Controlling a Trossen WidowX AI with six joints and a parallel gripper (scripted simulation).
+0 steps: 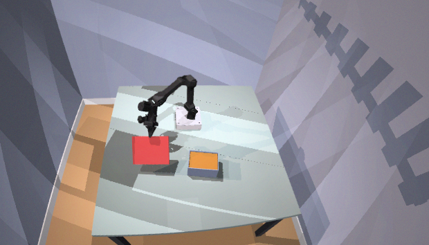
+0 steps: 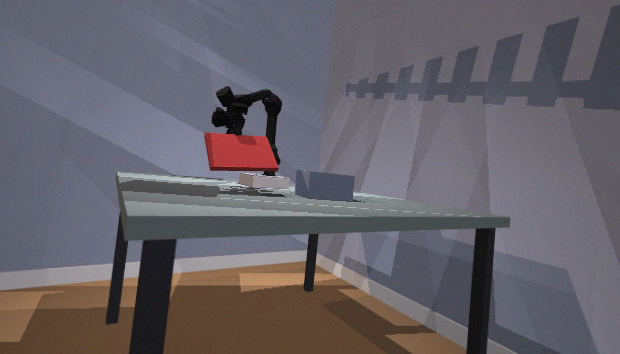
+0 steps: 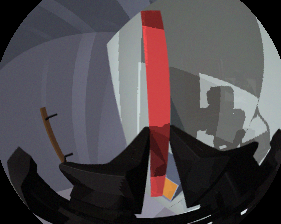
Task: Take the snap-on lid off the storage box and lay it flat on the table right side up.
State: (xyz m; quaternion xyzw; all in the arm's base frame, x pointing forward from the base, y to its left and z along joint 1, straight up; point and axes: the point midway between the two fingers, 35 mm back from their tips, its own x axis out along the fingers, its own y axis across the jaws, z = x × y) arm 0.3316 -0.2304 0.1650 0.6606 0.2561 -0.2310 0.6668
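My gripper tip is now 6 cm short of the red lid, 1 cm to the right of it and 5 cm above it. From my gripper tip the other things lie so: grey storage box 5 cm ahead, 36 cm to the left, 15 cm below.
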